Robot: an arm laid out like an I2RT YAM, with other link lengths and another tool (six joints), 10 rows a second.
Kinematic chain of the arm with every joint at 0, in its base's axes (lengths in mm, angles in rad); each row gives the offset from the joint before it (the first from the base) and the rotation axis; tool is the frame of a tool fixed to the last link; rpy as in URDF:
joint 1: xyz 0 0 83.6 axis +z
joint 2: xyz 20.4 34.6 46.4 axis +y
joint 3: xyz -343.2 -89.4 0 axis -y
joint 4: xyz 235.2 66 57.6 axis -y
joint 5: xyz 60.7 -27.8 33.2 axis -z
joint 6: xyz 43.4 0 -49.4 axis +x
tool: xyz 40 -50 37 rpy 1.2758 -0.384 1.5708
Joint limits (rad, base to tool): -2.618..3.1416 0..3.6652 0..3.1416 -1.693..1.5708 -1.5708..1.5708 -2.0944..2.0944
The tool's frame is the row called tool.
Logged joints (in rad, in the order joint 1, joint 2, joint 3, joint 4, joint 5, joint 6), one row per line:
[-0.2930, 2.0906, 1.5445, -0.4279, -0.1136, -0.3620]
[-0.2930, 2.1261, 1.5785, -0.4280, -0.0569, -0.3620]
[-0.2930, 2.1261, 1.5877, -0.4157, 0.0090, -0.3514]
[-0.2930, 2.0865, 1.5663, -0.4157, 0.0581, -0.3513]
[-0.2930, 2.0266, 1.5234, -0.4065, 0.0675, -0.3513]
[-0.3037, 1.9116, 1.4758, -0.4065, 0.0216, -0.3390]
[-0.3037, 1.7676, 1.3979, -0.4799, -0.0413, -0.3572]
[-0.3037, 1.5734, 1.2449, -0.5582, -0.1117, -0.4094]
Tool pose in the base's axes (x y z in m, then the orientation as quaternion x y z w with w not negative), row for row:
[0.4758, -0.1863, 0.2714, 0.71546, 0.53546, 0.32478, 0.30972]
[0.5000, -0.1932, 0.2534, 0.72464, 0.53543, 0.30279, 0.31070]
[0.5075, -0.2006, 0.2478, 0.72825, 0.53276, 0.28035, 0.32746]
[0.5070, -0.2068, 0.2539, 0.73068, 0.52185, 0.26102, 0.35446]
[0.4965, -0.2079, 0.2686, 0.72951, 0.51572, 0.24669, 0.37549]
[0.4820, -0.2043, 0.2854, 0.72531, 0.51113, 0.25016, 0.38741]
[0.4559, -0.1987, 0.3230, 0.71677, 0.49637, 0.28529, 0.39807]
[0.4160, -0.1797, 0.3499, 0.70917, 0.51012, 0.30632, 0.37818]
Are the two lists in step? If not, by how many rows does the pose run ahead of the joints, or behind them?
The pose runs 1 row behind the joints: the pose in row i belongs to the joints in row i - 1.
